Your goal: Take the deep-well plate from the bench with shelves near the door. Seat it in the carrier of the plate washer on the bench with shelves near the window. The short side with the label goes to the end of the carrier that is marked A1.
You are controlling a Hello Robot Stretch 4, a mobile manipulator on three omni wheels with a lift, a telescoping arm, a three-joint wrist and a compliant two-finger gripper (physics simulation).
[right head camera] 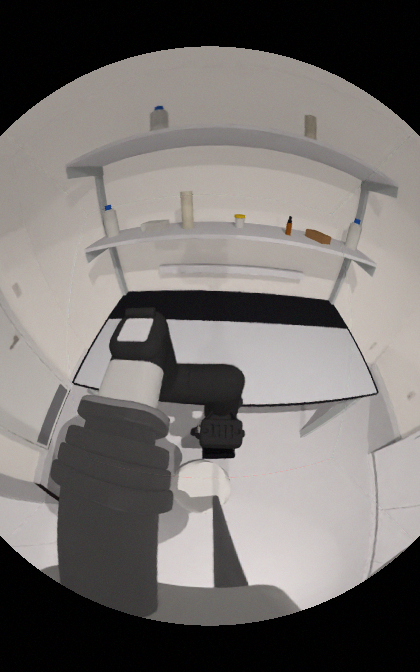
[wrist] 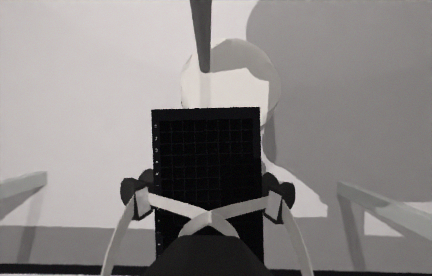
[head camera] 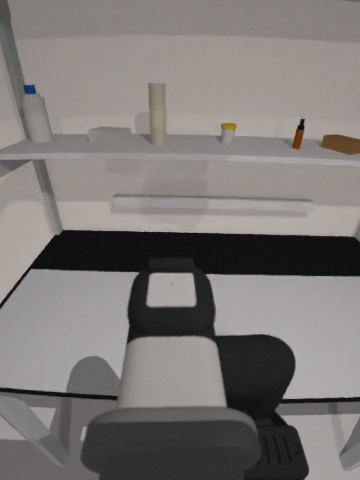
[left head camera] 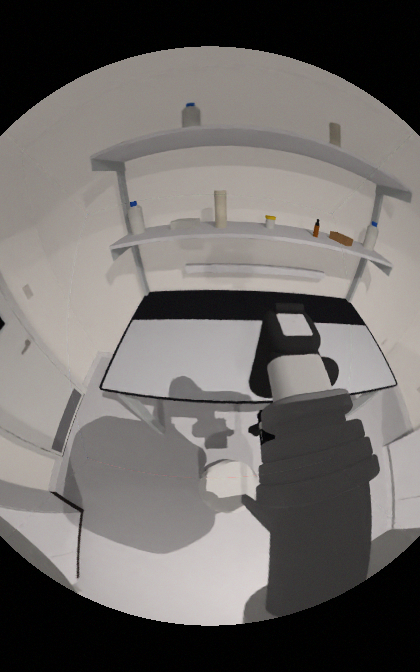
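Where they show: gripper, between the fingertips: (wrist: 209,186); robot's base, origin of its link: (wrist: 226,93).
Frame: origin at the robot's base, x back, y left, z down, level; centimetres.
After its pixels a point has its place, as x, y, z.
Note:
The deep-well plate (wrist: 207,145) @[-17.6, -8.8, -103.2] (right head camera: 218,454) is black with a grid of wells and small pale marks along its left edge in the wrist view. My gripper (wrist: 209,186) @[-21.7, -8.7, -98.9] (right head camera: 219,433) is shut on its two long sides, and the plate extends out past the fingertips. In the right head view the plate shows as a dark strip below the gripper, in front of the bench's front edge. Its near end is hidden by the gripper body, and I cannot read a label. The plate washer and its carrier do not show in these views.
The bench (head camera: 65,320) @[-59.9, 33.9, -88.8] (left head camera: 165,345) (right head camera: 300,360) has shelves above it, holding bottles, a tall cylinder (head camera: 157,115) @[-93.4, 4.5, -143.3], a yellow-lidded jar (head camera: 228,134) @[-96.8, -19.0, -137.4] and a brown box (head camera: 342,143) @[-89.9, -55.7, -137.2]. A door (left head camera: 25,370) is at the left. A round white object (left head camera: 227,485) (wrist: 225,90) @[-1.2, -1.9, -18.7] is low down.

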